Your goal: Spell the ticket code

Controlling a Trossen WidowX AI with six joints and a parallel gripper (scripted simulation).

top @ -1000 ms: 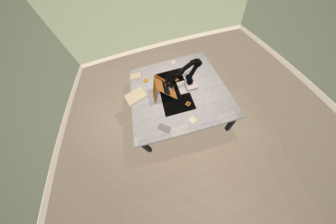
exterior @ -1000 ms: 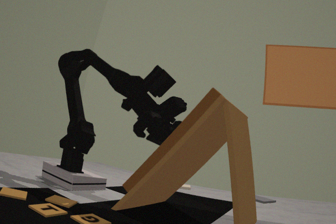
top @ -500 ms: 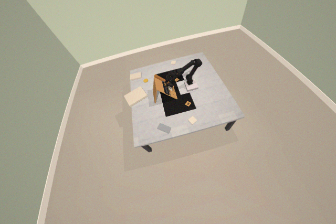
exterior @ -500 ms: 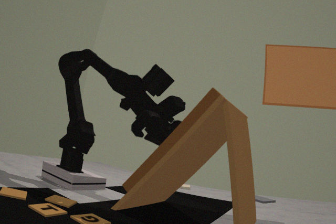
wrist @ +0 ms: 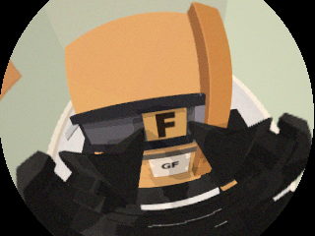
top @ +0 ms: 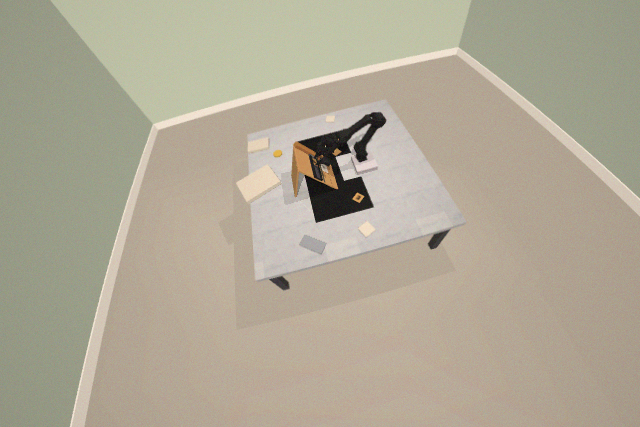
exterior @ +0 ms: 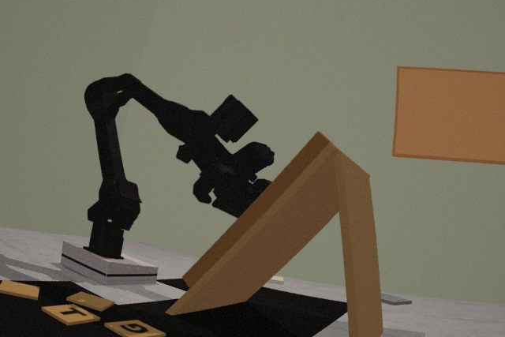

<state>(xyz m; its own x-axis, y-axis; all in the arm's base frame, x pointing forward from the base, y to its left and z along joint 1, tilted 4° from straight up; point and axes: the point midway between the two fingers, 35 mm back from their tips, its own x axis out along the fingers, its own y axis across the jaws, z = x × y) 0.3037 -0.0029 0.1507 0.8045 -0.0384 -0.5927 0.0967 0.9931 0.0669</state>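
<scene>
Now: the orange F tile right at my gripper tip. Also, from my gripper tip: white ticket 50 mm behind, 80 mm below; then cream box 430 mm ahead, 100 mm to the right, 150 mm below; then black mat 130 mm behind, 20 mm to the right, 170 mm below.
</scene>
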